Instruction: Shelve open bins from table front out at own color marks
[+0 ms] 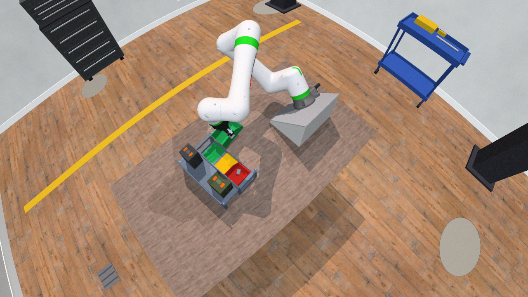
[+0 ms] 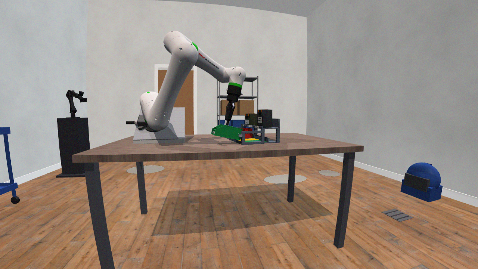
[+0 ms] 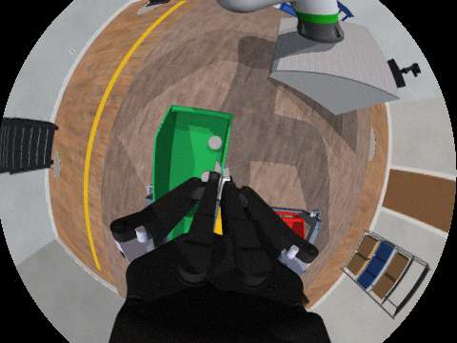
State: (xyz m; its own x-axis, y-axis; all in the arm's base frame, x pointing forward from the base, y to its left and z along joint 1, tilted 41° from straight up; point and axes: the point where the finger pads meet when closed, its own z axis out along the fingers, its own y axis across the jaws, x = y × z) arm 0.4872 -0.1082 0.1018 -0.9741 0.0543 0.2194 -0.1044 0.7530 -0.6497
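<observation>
Right now my hand is 5 cm to the left of the green bin, 4 cm above it and 1 cm past it. Round my hand: red bin 20 cm to the left, 14 cm ahead, 7 cm below.
</observation>
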